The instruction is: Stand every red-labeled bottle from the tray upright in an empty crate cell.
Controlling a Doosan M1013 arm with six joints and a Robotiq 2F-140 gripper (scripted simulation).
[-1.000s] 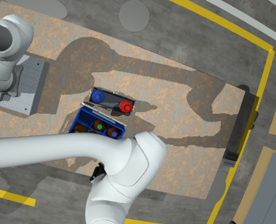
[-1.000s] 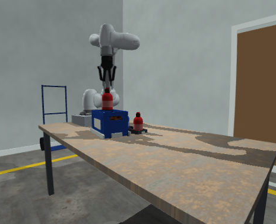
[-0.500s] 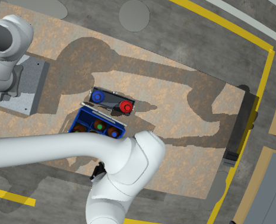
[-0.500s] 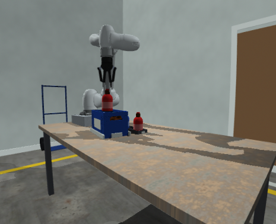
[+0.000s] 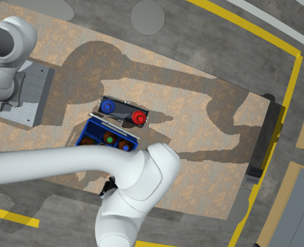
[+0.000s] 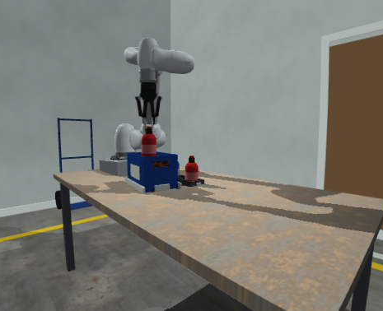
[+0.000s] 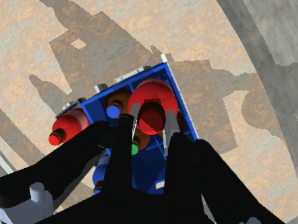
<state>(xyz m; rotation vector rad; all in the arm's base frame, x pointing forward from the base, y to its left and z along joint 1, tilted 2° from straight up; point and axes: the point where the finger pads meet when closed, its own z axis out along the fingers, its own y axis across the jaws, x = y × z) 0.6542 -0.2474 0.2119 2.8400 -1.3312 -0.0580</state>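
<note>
My hand is 9 cm above the red bottle. The rest, counted from my hand: blue-capped bottle 26 cm to the left, 24 cm below, 11 cm behind; then red-labeled bottle 24 cm to the left, 24 cm below, 6 cm ahead; then blue crate 24 cm below, 8 cm behind, 6 cm to the left.
</note>
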